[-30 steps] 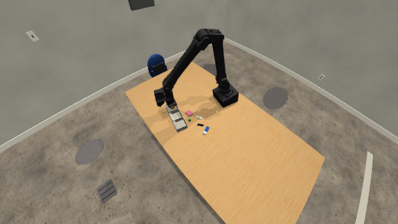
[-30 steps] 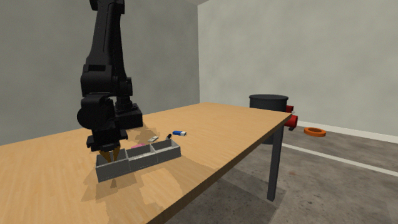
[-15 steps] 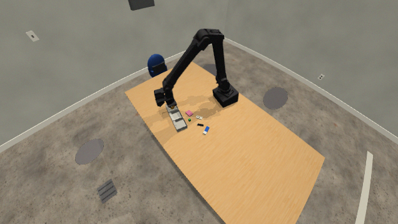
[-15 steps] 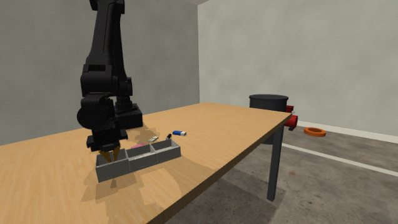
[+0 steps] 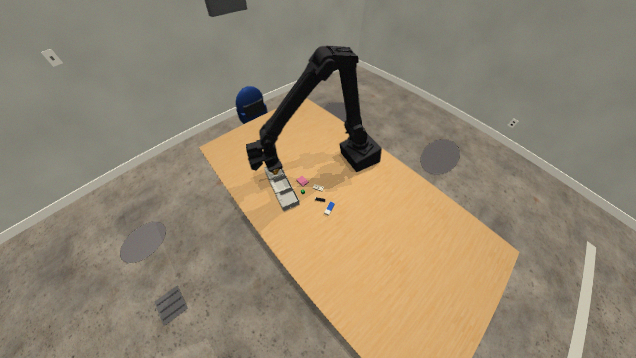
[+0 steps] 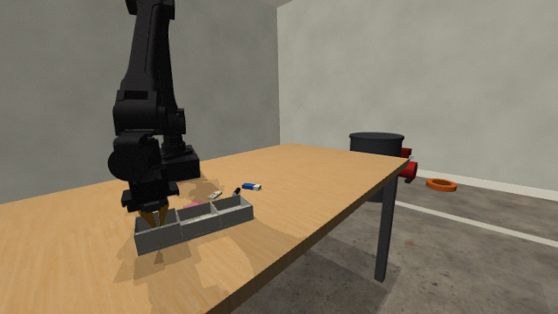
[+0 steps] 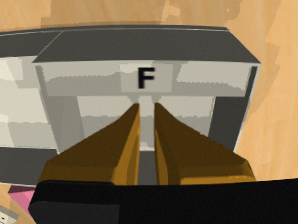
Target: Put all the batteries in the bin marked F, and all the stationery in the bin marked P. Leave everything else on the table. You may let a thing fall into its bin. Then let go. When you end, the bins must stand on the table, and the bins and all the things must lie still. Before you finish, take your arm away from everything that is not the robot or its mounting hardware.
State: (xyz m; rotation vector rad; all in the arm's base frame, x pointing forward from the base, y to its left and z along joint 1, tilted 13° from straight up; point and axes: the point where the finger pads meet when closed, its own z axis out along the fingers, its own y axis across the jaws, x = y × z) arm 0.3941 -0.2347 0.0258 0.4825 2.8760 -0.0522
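Right now the bin rack is 80 mm to the left of my hand and 30 mm ahead of it. The rest, counted from my hand: green ball (180 mm to the left, 20 mm below, 20 mm behind); then pink eraser block (130 mm to the left, 70 mm behind, 20 mm below); then white domino-like piece (220 mm to the left, 90 mm behind, 20 mm below).
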